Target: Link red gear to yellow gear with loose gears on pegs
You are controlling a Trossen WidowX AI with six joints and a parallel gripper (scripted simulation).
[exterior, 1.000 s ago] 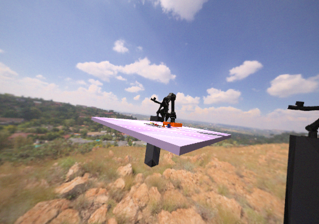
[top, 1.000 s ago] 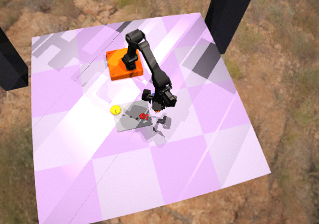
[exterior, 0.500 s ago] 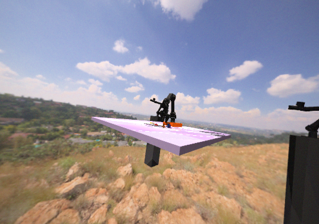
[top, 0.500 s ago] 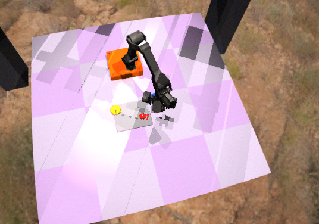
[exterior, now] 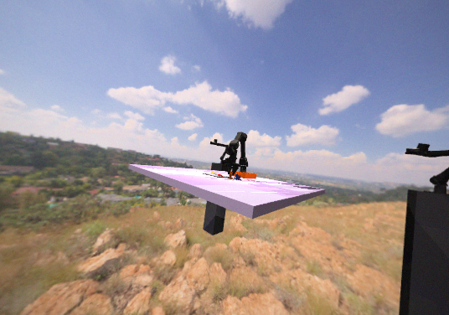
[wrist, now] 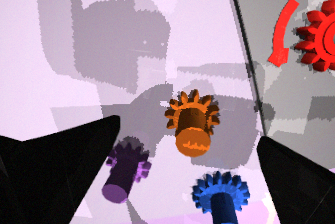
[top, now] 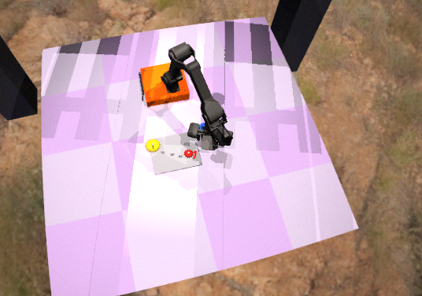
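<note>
My gripper tip is 2 cm short of the red gear, 10 cm to the left of it and 1 cm above it. Also, from my gripper tip: orange gear 1 cm below; then purple gear 3 cm behind, 7 cm to the left, 1 cm below; then red arrow 3 cm ahead, 7 cm to the right, 2 cm below.
</note>
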